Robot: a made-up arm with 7 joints. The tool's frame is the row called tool. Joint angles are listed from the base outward.
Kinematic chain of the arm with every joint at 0, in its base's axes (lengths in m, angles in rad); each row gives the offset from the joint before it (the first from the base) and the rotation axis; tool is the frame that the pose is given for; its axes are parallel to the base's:
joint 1: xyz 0 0 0.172 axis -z
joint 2: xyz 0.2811 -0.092 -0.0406 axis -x
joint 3: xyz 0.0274 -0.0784 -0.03 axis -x
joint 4: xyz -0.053 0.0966 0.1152 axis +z
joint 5: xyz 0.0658 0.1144 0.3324 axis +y
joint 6: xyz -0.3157 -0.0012 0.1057 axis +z
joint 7: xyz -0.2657 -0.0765 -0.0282 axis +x
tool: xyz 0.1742 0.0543 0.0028
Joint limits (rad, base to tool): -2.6..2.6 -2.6..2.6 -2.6..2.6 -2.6..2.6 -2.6..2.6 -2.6..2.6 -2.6..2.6
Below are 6 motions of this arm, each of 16 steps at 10 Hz.
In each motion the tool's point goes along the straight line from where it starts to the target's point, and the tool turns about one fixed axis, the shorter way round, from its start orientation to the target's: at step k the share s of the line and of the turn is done. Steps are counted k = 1, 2, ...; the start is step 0. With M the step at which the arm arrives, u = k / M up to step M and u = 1 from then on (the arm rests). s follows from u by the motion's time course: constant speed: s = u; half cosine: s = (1 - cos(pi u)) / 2; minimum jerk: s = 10 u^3 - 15 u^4 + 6 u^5.
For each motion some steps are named. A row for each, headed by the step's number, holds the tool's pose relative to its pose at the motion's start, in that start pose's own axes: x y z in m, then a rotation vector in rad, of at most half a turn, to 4 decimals.
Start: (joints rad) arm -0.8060 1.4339 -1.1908 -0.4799 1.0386 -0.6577 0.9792
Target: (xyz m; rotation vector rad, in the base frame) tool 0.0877 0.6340 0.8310 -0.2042 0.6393 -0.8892
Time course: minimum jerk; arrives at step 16
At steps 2, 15, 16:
2: 0.0005 0.0035 -0.0033 -0.0074 -0.0001 -0.0052
15: 0.0320 0.2147 -0.2025 -0.4626 -0.0057 -0.3229
16: 0.0321 0.2151 -0.2030 -0.4636 -0.0057 -0.3237

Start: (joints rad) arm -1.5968 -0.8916 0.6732 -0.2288 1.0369 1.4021 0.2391
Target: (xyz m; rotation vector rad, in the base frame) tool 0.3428 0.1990 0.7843 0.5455 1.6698 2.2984
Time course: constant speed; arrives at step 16
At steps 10, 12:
10: -0.1196 -0.0131 -0.0041 -0.0389 -0.0994 0.0324
12: -0.1436 -0.0157 -0.0049 -0.0467 -0.1192 0.0389

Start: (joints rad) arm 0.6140 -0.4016 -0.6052 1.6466 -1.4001 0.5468 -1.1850
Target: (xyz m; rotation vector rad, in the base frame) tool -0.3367 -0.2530 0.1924 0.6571 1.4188 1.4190
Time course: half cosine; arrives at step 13
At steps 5, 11, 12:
5: 0.1086 -0.0031 0.0822 -0.3326 -0.5542 -0.0418
11: 0.3173 -0.0089 0.2402 -0.9718 -1.6189 -0.1222
12: 0.3317 -0.0093 0.2511 -1.0159 -1.6923 -0.1278

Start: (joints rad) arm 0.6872 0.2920 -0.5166 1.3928 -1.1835 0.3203 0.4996
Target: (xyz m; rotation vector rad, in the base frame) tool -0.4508 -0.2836 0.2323 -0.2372 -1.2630 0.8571
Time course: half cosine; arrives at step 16
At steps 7, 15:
7: 0.0154 0.1584 0.0426 -0.3084 0.1610 0.0839
15: 0.0379 0.3899 0.1049 -0.7589 0.3961 0.2066

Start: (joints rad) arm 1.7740 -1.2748 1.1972 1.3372 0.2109 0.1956 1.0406
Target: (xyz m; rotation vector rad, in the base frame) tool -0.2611 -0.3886 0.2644 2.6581 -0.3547 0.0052
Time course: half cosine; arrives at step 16
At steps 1, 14, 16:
1: 0.0019 -0.0047 0.0006 0.0153 0.0005 0.0020
14: 0.1934 -0.4667 0.0635 1.5351 0.0489 0.2003
16: 0.2011 -0.4851 0.0660 1.5959 0.0508 0.2082

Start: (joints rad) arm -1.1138 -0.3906 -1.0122 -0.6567 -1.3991 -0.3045 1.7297
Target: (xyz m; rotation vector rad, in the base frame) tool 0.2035 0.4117 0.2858 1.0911 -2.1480 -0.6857
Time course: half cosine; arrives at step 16
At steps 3, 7, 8, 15, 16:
3: -0.0143 -0.0216 -0.0078 -0.0258 -0.0566 0.1246
7: -0.0684 -0.1030 -0.0372 -0.1231 -0.2705 0.5950
8: -0.0850 -0.1279 -0.0463 -0.1530 -0.3361 0.7392
15: -0.1683 -0.2534 -0.0917 -0.3030 -0.6657 1.4641
16: -0.1699 -0.2558 -0.0925 -0.3059 -0.6721 1.4783

